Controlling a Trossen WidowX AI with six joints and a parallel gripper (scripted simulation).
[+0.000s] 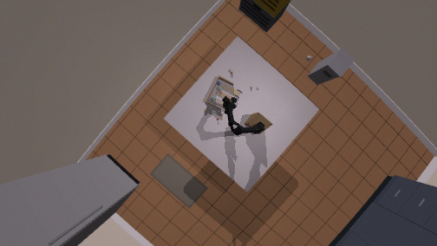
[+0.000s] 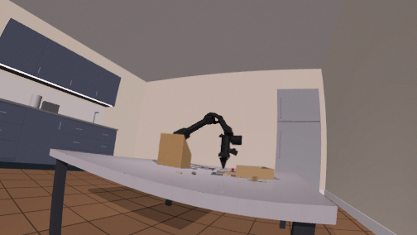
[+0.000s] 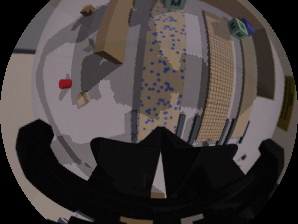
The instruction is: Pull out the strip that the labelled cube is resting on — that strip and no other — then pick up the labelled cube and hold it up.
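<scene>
Right now the narrow pale strip is 90 mm ahead of my gripper tip, 20 mm to the left of it and 20 mm below it. Round my gripper tip: small red block: 20 mm ahead, 190 mm to the left, 10 mm below; tan gridded strip: 110 mm ahead, 70 mm to the right, 20 mm below.
</scene>
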